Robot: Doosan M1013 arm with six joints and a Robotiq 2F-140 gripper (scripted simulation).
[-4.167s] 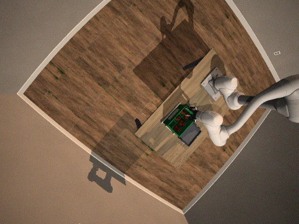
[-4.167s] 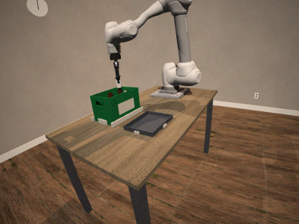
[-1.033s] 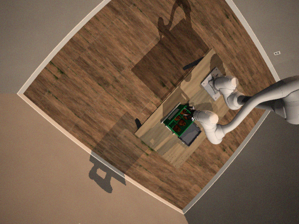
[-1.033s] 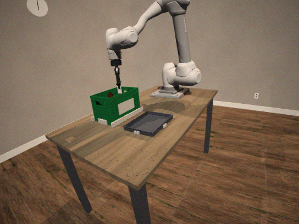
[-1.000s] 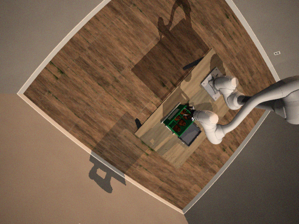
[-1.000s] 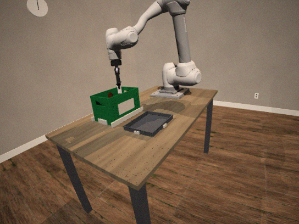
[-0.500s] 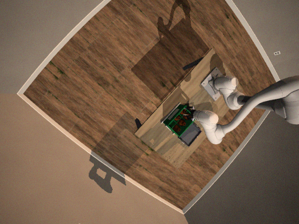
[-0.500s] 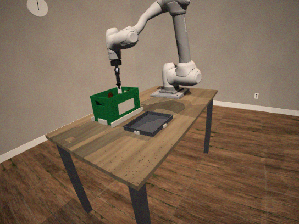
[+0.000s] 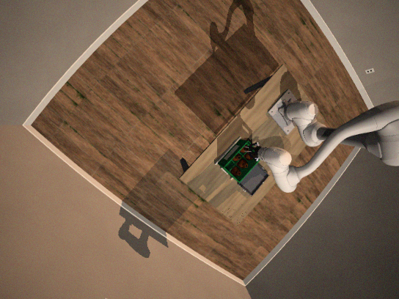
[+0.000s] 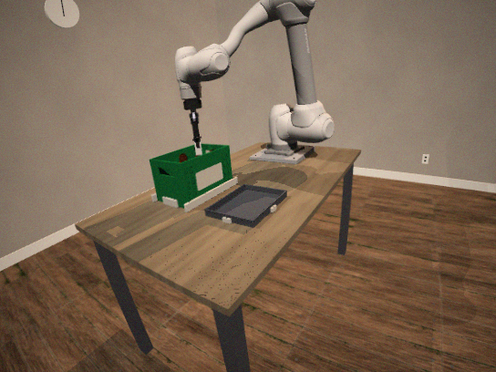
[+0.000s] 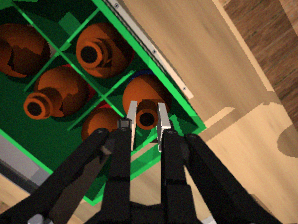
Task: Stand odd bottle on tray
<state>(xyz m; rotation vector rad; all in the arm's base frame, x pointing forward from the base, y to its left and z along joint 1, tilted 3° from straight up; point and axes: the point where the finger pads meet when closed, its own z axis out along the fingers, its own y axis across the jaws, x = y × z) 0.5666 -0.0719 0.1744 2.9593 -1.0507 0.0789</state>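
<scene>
Now: the green crate 8 cm ahead of my hand, 5 cm to the left of it and 9 cm below it. The rest, counted from my hand: dark grey tray (7 cm ahead, 33 cm to the left, 16 cm below).
</scene>
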